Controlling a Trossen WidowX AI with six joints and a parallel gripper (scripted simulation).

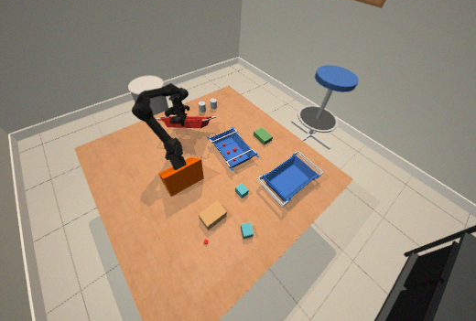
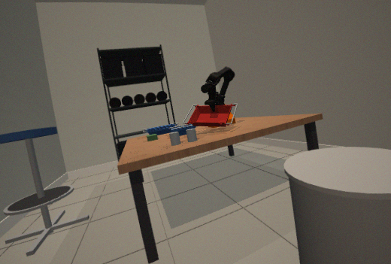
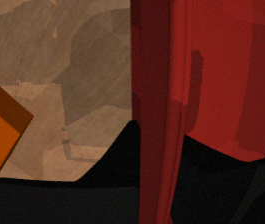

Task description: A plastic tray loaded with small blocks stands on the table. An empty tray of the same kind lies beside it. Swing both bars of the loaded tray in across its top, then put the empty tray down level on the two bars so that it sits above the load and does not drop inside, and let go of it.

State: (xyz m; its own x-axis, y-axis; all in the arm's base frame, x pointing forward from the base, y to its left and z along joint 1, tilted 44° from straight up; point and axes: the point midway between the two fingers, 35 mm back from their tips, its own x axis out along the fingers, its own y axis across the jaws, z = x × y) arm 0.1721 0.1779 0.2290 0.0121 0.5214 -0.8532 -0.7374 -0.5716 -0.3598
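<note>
Right now my gripper tip is 60 mm to the right of the red tray and 60 mm short of it. Also, from my gripper tip: green block: 460 mm ahead, 300 mm to the right, 120 mm below; then tan block: 570 mm to the right, 160 mm behind, 110 mm below; then small red cube: 660 mm to the right, 260 mm behind, 130 mm below.
</note>
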